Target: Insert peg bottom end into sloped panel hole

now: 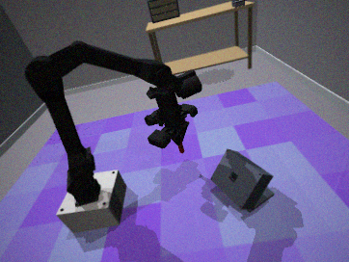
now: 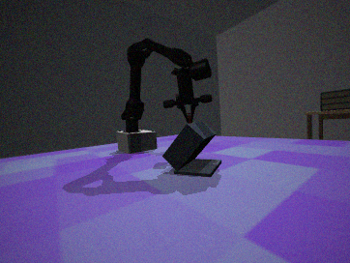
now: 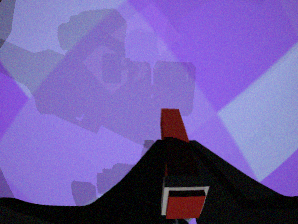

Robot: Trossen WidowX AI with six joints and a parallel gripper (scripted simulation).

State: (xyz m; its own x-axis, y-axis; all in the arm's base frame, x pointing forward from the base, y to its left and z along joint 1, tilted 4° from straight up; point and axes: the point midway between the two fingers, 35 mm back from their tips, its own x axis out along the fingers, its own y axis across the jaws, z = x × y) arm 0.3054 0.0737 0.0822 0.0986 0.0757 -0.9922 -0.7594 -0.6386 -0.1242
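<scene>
Right now the sloped grey panel is 160 mm to the right of my gripper tip, 130 mm ahead of it and 50 mm below it. From my gripper tip the other things lie so: red peg: 20 mm above; grey foot plate: 160 mm to the right, 150 mm ahead, 120 mm below.
</scene>
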